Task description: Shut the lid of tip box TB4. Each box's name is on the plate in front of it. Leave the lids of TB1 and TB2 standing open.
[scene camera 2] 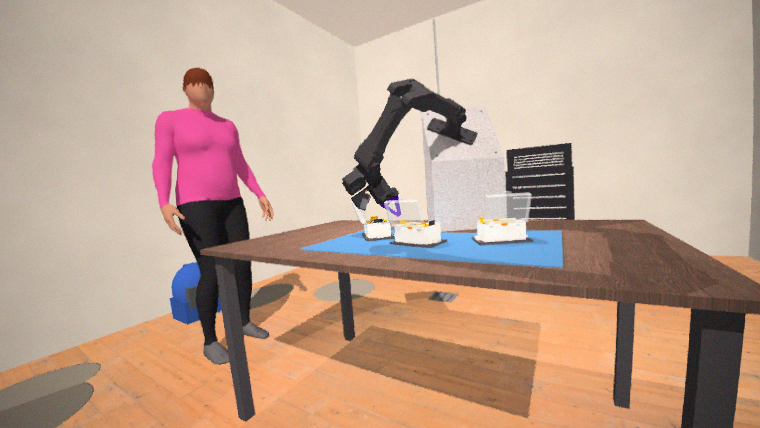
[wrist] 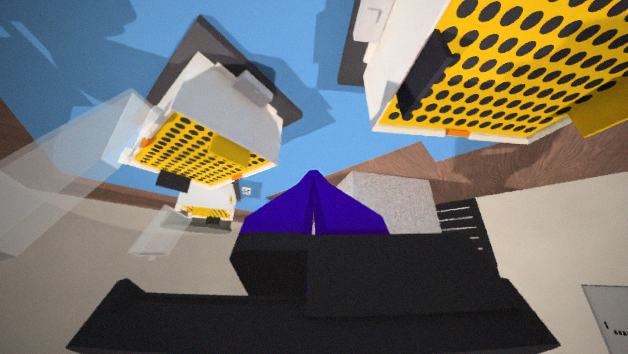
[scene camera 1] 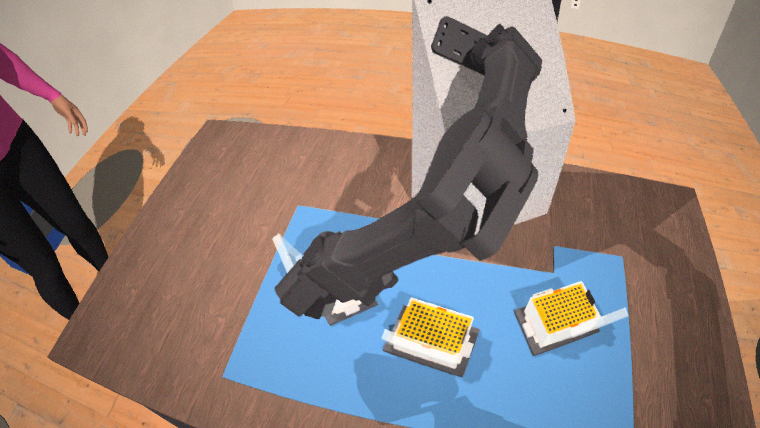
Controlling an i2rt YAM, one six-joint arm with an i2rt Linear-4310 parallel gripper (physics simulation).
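Places are measured from the arm's base along level axes (x right, y ahead, z up), in centimetres.
Pixels of known places: gripper, fingertip midpoint: (scene camera 2: 399,215) (wrist: 313,177) (scene camera 1: 390,284); arm's base at its link origin: (scene camera 2: 451,131) (scene camera 1: 485,56).
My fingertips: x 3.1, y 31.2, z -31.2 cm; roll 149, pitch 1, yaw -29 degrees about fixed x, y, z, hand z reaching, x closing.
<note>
Ahead of a thing's pixels: the offset from my fingertips to its middle. Level surfaces: height alone.
Three white tip boxes with yellow racks stand with clear lids open; I cannot read their name plates, so which is TB4 is unclear. The left box @[dz -5.0, dx +11.2, dy -0.3 cm] (scene camera 1: 345,306) (scene camera 2: 377,230) (wrist: 500,75) is mostly under the arm in scene camera 1; its lid (scene camera 1: 286,254) leans outward. The middle box @[dz -5.0, dx -10.3, dy +1.9 cm] (scene camera 1: 435,325) (scene camera 2: 417,234) (wrist: 215,125) has its lid @[dz +2.2, dx -11.1, dy +9.7 cm] (scene camera 2: 405,211) (wrist: 55,165) up. The right box @[dz -5.0, dx -30.8, dy -12.0 cm] (scene camera 1: 566,309) (scene camera 2: 500,231) (wrist: 206,205) has its lid @[dz +2.2, dx -36.1, dy -6.2 cm] (scene camera 1: 611,317) (scene camera 2: 508,206) (wrist: 160,234) up. My gripper (scene camera 2: 394,214) (wrist: 313,177) is shut and empty, near the left and middle boxes; scene camera 1 hides its fingertips.
The boxes stand on a blue mat @[dz -8.3 cm] (scene camera 1: 319,366) (scene camera 2: 547,255) on the brown table @[dz -8.6 cm] (scene camera 1: 159,255) (scene camera 2: 611,255). The grey pedestal (scene camera 1: 542,159) (scene camera 2: 462,186) (wrist: 400,200) is behind the boxes. A person (scene camera 1: 31,212) (scene camera 2: 202,154) stands beyond the table's left side.
</note>
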